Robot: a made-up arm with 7 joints.
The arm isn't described. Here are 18 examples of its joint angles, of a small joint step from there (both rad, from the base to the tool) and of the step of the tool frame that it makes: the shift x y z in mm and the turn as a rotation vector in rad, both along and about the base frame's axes.
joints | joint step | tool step
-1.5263 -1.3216 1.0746 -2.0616 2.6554 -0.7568 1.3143 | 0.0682 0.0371 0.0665 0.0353 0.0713 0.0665 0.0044 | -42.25 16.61 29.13 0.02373 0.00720 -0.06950
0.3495 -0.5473 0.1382 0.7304 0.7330 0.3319 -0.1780 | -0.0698 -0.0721 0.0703 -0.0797 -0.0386 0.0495 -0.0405 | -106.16 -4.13 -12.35 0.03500 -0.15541 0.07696
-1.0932 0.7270 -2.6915 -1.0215 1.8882 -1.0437 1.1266 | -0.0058 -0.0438 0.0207 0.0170 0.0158 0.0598 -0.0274 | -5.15 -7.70 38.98 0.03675 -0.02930 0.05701
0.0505 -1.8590 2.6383 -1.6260 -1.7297 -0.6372 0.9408 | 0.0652 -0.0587 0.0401 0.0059 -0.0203 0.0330 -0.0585 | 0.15 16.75 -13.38 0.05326 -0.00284 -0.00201
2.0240 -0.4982 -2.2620 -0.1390 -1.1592 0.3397 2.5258 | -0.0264 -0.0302 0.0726 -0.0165 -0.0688 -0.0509 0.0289 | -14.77 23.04 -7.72 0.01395 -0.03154 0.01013
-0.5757 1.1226 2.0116 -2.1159 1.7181 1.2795 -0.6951 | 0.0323 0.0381 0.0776 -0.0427 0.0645 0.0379 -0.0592 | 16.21 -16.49 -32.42 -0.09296 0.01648 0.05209
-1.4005 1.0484 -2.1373 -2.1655 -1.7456 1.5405 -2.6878 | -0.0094 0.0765 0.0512 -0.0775 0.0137 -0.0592 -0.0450 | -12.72 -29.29 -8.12 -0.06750 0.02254 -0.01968
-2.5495 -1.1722 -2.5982 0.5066 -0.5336 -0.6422 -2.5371 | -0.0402 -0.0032 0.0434 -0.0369 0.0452 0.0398 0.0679 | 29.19 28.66 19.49 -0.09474 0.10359 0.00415
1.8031 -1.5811 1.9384 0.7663 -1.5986 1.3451 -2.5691 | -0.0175 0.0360 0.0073 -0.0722 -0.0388 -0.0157 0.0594 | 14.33 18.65 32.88 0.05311 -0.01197 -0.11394
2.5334 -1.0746 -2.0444 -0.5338 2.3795 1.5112 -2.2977 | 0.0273 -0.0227 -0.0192 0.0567 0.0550 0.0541 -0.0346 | 42.28 -9.16 -17.75 -0.00609 -0.01822 -0.04724
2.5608 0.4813 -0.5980 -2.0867 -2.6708 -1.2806 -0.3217 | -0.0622 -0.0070 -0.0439 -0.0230 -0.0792 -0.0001 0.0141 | -25.85 -4.65 -12.00 -0.00251 0.06568 0.07556
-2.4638 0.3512 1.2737 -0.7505 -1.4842 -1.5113 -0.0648 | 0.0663 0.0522 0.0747 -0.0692 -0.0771 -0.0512 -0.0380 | -59.61 18.17 -21.28 0.04528 -0.09684 -0.01069
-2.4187 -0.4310 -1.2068 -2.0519 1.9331 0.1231 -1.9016 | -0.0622 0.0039 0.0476 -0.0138 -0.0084 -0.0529 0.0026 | -4.66 5.35 -15.13 -0.04601 0.00890 -0.02237
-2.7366 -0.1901 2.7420 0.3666 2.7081 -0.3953 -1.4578 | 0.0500 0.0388 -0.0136 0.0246 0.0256 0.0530 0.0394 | -25.88 -6.29 12.55 -0.03919 -0.06115 -0.09647
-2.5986 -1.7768 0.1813 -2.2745 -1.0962 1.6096 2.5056 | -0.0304 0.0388 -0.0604 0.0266 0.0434 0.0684 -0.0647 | 41.15 6.67 -6.48 -0.00338 -0.16588 0.08906
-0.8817 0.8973 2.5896 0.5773 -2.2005 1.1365 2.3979 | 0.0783 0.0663 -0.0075 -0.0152 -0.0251 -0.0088 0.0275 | 55.56 0.39 -42.51 -0.06953 0.03936 -0.04393
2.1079 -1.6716 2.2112 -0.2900 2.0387 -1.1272 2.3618 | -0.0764 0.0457 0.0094 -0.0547 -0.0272 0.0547 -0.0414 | -37.15 23.42 59.85 0.05429 0.02672 0.00724
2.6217 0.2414 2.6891 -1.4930 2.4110 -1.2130 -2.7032 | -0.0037 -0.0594 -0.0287 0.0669 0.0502 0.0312 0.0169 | 36.97 3.33 66.76 -0.03206 0.11354 0.04123
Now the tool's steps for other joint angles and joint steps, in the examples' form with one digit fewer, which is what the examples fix.
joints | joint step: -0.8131 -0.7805 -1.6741 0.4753 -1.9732 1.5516 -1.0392 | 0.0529 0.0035 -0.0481 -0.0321 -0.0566 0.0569 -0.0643
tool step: 1.0 9.4 0.0 -0.0346 -0.0943 0.0441
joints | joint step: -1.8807 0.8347 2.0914 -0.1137 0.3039 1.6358 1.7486 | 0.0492 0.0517 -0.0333 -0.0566 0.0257 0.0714 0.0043
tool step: -1.4 34.5 -39.3 -0.0281 0.0008 -0.0426
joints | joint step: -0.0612 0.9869 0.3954 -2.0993 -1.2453 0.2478 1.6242 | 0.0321 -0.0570 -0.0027 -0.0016 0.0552 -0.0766 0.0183
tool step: -25.2 -6.2 -5.5 0.0941 -0.0926 0.0150
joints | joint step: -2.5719 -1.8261 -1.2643 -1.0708 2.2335 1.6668 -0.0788 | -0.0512 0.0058 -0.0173 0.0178 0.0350 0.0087 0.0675
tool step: -1.3 29.6 7.1 -0.0086 -0.0779 -0.0064
